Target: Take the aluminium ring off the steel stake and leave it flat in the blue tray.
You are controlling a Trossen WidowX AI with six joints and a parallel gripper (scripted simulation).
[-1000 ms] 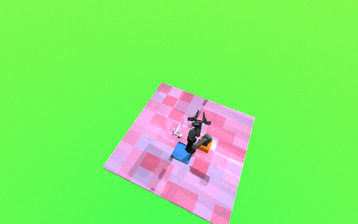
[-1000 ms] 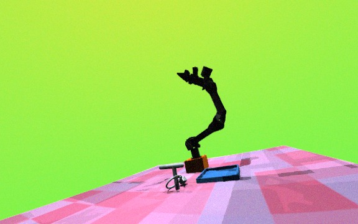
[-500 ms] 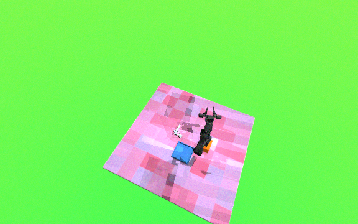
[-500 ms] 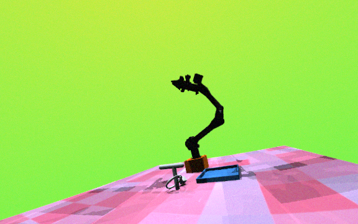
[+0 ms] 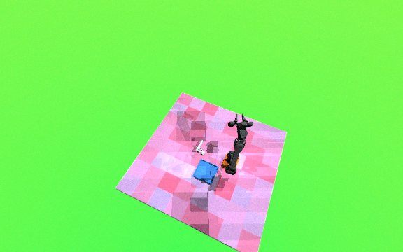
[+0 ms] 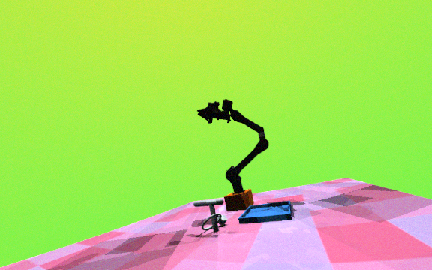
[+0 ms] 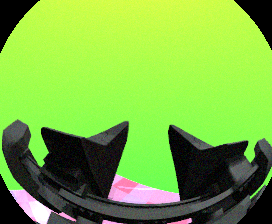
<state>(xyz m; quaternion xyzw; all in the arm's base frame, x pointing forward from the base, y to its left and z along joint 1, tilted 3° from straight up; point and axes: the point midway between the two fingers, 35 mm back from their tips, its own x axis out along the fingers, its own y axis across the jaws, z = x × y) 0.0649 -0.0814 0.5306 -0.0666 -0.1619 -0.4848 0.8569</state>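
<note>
Right now my gripper tip is 590 mm above the aluminium ring, 240 mm short of it and 140 mm to the right of it. From my gripper tip the other things lie so: blue tray: 610 mm below, 310 mm to the left, 90 mm ahead.
</note>
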